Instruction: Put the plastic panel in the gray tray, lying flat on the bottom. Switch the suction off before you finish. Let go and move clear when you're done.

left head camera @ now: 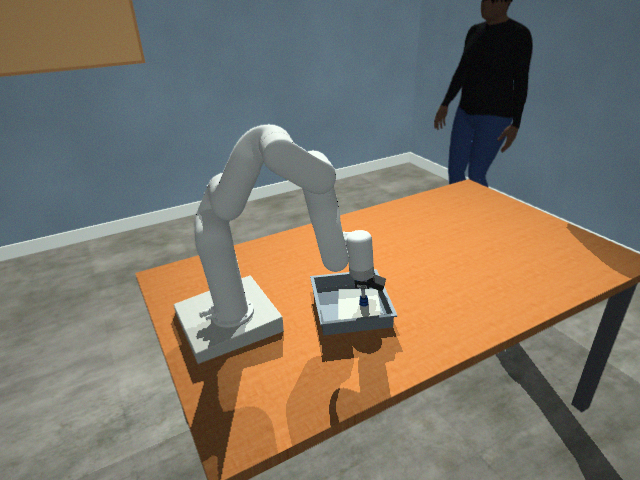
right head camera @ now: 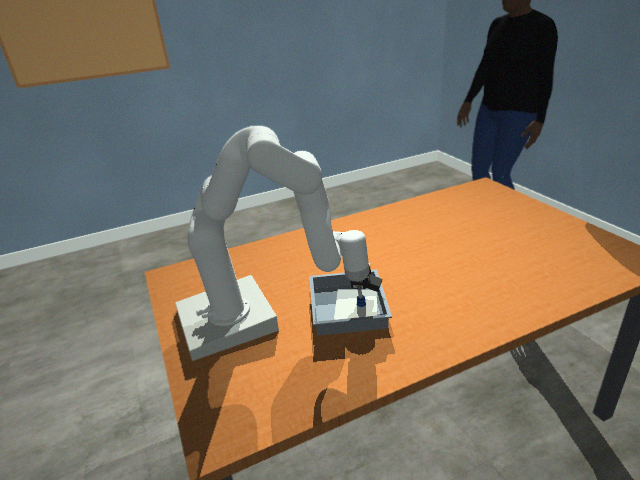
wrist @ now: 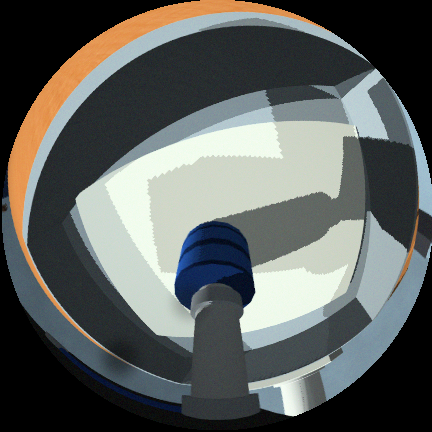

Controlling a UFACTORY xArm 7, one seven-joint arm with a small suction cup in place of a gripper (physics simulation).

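Places are measured from the arm's base along level axes (x right, y ahead, z up), in metres.
Where they show: hand, tool point: [left head camera: 364, 306] [right head camera: 361, 306] [wrist: 214, 238]; arm's base, link origin: [left head camera: 232, 313] [right head camera: 229, 312] [wrist: 299, 375].
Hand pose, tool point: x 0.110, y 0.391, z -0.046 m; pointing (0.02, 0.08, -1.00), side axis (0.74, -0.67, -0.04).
Each offset is from my tool point to the centre of the thing. Level surfaces: height alone.
The off-white, flat plastic panel {dz +0.007, dx +0.000, dy -0.020 m} [left head camera: 347, 304] [right head camera: 345, 304] [wrist: 210, 185] is inside the gray tray {dz +0.026, dx -0.015, dy -0.040 m} [left head camera: 356, 327] [right head camera: 346, 328] [wrist: 200, 70], level and at or very near its bottom. It sits toward the tray's right side in the head views, with a strip of tray floor showing at its left. My blue suction cup [left head camera: 363, 303] [right head camera: 360, 303] [wrist: 215, 230] reaches down into the tray. It is shut on the panel, with its tip against the panel's top face. The tip's underside and the panel's underside are hidden.
The arm's pale base block [left head camera: 266, 317] [right head camera: 261, 317] stands to the left of the tray on the orange table {dz +0.001 m} [left head camera: 465, 258] [right head camera: 465, 258]. The tray's raised walls surround the cup. A person [left head camera: 496, 67] [right head camera: 522, 62] stands behind the table's far end.
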